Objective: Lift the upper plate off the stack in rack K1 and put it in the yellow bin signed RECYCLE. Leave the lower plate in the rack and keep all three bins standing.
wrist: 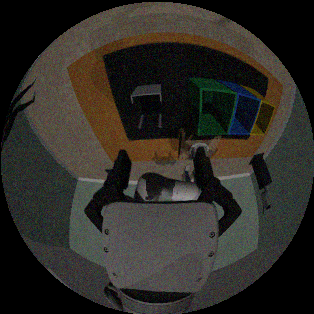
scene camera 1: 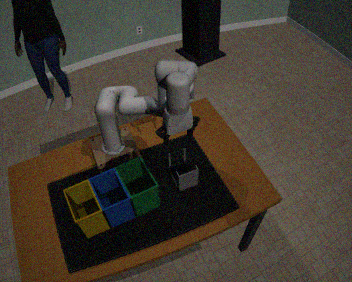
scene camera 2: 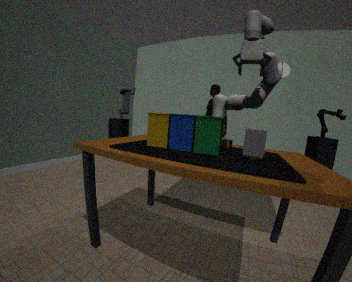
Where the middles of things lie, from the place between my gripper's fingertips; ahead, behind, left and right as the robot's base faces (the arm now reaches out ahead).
My gripper is now 90 mm past the green bin (scene camera 1: 141, 186), 160 mm to the left of it and 290 mm above it. Also, from my hand: blue bin (scene camera 1: 111, 194) 110 mm behind, 290 mm to the right, 290 mm below; yellow bin (scene camera 2: 158, 132) 120 mm behind, 420 mm to the right, 290 mm below.
